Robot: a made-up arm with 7 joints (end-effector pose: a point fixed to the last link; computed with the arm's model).
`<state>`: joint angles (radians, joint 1 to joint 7).
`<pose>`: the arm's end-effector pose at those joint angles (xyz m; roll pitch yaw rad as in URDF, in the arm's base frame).
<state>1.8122 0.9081 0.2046 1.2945 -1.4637 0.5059 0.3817</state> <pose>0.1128 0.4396 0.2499 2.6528 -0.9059 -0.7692</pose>
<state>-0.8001 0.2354 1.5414 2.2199 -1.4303 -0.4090 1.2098</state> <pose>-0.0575 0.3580 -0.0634 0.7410 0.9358 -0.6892</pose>
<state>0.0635 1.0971 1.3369 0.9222 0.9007 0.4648 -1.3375</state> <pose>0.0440 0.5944 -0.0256 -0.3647 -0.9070 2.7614</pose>
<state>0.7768 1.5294 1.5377 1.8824 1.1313 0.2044 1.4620</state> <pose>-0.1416 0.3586 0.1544 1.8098 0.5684 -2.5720</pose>
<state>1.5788 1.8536 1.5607 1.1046 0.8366 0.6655 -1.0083</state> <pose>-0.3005 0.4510 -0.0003 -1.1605 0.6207 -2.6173</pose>
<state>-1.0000 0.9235 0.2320 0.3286 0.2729 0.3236 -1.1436</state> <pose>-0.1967 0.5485 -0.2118 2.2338 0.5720 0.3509</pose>
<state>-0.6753 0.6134 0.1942 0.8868 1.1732 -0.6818 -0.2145</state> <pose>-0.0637 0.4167 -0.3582 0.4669 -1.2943 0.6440</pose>
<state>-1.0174 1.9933 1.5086 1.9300 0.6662 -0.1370 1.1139</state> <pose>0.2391 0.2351 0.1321 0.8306 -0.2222 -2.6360</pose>
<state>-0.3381 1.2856 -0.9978 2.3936 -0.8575 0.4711 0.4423</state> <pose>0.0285 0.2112 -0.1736 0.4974 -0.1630 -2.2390</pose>
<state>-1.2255 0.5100 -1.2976 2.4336 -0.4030 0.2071 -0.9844</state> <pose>-0.1311 0.0717 -0.0899 -0.2491 -0.8898 0.0158</pose>
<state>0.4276 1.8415 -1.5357 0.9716 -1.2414 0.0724 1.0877</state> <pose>0.0373 0.5852 -0.0658 -1.8534 0.7523 -2.9431</pose>
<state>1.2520 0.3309 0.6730 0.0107 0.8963 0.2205 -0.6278</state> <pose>0.4483 0.3136 -0.1459 -0.6340 -0.0397 1.6810</pose>
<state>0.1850 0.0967 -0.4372 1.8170 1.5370 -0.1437 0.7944</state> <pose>0.2387 0.0771 -0.1815 -2.7649 -0.1415 1.3007</pose>
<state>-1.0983 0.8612 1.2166 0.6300 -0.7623 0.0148 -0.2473</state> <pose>-0.1572 0.5776 -0.1329 1.5525 0.5559 -0.1272</pose>
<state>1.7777 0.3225 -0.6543 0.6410 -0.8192 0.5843 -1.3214</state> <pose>0.4245 0.2147 0.2001 -2.7637 -0.3364 -1.2015</pose>
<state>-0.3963 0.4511 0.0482 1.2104 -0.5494 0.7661 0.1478</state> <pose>0.0773 0.3122 -0.3697 0.6433 0.2020 -0.4713</pose>
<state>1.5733 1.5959 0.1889 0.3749 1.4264 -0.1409 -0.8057</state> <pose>-0.0281 0.6325 0.0823 -1.1226 0.1069 -2.9315</pose>
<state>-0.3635 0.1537 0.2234 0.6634 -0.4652 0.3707 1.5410</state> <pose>-0.0280 0.2498 -0.4605 -1.1906 0.1588 -0.2510</pose>
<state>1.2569 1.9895 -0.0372 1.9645 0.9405 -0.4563 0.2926</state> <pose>0.0016 0.3196 0.2217 2.1812 0.3934 -2.4404</pose>
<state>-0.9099 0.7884 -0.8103 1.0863 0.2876 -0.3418 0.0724</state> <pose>-0.2061 0.3136 -0.3372 -0.3386 -0.2363 -0.6800</pose>
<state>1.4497 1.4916 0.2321 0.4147 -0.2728 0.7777 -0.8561</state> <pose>0.0275 0.6298 0.0871 1.2255 -1.1755 1.2575</pose>
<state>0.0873 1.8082 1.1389 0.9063 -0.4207 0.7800 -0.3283</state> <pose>0.0529 0.5112 0.2614 2.6973 -0.8645 -0.3956</pose>
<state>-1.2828 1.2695 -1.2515 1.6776 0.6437 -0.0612 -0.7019</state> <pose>-0.2475 0.3204 -0.1479 -0.2177 0.3538 -0.7728</pose>
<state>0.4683 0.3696 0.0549 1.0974 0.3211 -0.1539 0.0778</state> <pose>0.3374 0.2957 -0.2161 -3.1187 -1.3784 -3.0292</pose>
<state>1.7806 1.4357 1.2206 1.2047 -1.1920 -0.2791 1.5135</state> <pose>-0.1636 0.5258 0.0402 2.3463 -1.0223 -1.1913</pose>
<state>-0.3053 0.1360 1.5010 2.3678 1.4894 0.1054 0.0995</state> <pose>-0.0145 0.3226 -0.0831 -2.5766 -0.4471 3.0682</pose>
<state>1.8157 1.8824 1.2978 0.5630 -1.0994 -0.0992 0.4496</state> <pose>-0.2546 0.5552 -0.0297 -2.1475 -1.1694 -2.1201</pose>
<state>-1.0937 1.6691 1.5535 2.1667 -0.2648 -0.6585 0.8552</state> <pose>0.1814 0.2722 0.0901 0.6614 0.6577 -2.8928</pose>
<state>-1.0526 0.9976 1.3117 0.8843 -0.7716 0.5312 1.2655</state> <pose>-0.0481 0.5916 -0.0797 0.5133 0.3963 0.2134</pose>
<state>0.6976 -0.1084 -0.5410 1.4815 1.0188 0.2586 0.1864</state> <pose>0.3271 0.0018 -0.0859 -2.3071 -0.8619 1.1727</pose>
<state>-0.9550 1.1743 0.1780 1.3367 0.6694 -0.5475 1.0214</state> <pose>0.0545 0.4633 -0.2300 -0.1278 -0.8876 -1.0105</pose>
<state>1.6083 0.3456 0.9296 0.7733 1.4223 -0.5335 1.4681</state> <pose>0.3610 0.4176 0.1093 -3.0356 1.0344 2.8910</pose>
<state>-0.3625 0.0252 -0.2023 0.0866 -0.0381 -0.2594 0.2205</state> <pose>-0.1585 0.1586 -0.4726 -0.2790 0.0123 -0.2356</pose>
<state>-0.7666 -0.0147 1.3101 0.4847 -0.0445 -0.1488 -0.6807</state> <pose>-0.3091 0.2461 -0.3606 1.4497 -0.2470 0.9263</pose>
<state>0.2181 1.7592 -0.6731 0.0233 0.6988 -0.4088 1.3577</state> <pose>-0.0154 0.6407 0.0889 0.4719 -0.1500 -0.4298</pose>
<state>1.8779 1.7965 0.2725 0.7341 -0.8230 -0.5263 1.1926</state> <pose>-0.1769 0.5696 0.0989 1.8092 -0.4987 -0.7787</pose>
